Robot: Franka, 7 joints.
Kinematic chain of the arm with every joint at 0, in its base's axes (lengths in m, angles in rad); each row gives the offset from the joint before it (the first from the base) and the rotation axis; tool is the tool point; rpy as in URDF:
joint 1: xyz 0 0 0.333 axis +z
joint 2: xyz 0 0 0 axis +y
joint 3: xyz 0 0 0.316 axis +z
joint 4: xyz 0.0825 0 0 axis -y
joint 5: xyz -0.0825 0 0.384 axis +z
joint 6: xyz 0 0 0 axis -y
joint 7: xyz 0.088 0 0 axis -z
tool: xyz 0 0 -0.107 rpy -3.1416 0 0
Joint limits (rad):
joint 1: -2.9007..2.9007
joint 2: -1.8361..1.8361
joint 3: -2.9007..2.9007
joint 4: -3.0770..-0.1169
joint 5: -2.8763..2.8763
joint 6: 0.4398..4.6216
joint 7: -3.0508..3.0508
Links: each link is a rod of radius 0.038 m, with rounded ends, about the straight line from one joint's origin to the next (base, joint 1, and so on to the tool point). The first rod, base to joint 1, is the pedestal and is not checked.
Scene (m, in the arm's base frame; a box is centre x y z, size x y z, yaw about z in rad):
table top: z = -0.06
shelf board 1: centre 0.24 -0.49 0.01 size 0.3 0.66 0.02 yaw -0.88
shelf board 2: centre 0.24 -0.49 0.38 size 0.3 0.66 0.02 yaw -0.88
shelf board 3: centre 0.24 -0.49 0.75 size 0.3 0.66 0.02 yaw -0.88
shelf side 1: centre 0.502 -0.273 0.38 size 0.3 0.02 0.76 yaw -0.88
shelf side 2: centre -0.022 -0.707 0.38 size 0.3 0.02 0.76 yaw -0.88
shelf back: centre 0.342 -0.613 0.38 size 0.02 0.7 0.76 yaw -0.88
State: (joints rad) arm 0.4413 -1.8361 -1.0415 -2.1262 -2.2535 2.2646 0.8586
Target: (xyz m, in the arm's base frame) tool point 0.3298 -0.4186 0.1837
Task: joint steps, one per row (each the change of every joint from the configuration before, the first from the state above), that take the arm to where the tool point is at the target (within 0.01 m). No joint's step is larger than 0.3 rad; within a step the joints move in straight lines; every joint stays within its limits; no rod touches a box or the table.
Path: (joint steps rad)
1: 0.0773 0.0000 0.0372 -0.2377 0.1662 -0.2172 -0.0514
2: 0.0772 0.0000 0.0371 -0.2377 0.1662 -0.2172 -0.0513
3: 0.0773 0.0000 0.0372 -0.2377 0.1662 -0.2172 -0.0514
4: 0.0773 0.0000 0.0371 -0.2377 0.1662 -0.2173 -0.0513
5: -0.1425 0.0000 -0.2389 0.0572 -0.1339 0.0834 0.1429
6: -0.1424 0.0000 -0.2389 0.0572 -0.1339 0.0833 0.1428
7: -0.1425 0.0000 -0.2388 0.0573 -0.1338 0.0833 0.1429
8: -0.1425 0.0000 -0.2389 0.0572 -0.1339 0.0834 0.1429
9: -0.1424 0.0000 -0.2389 0.0572 -0.1339 0.0833 0.1429
10: 0.2289 0.0000 0.1089 0.1756 0.0151 0.1122 -0.1697
11: 0.2289 0.0000 0.1089 0.1757 0.0152 0.1122 -0.1696
12: 0.2290 0.0000 0.1090 0.1756 0.0152 0.1122 -0.1697

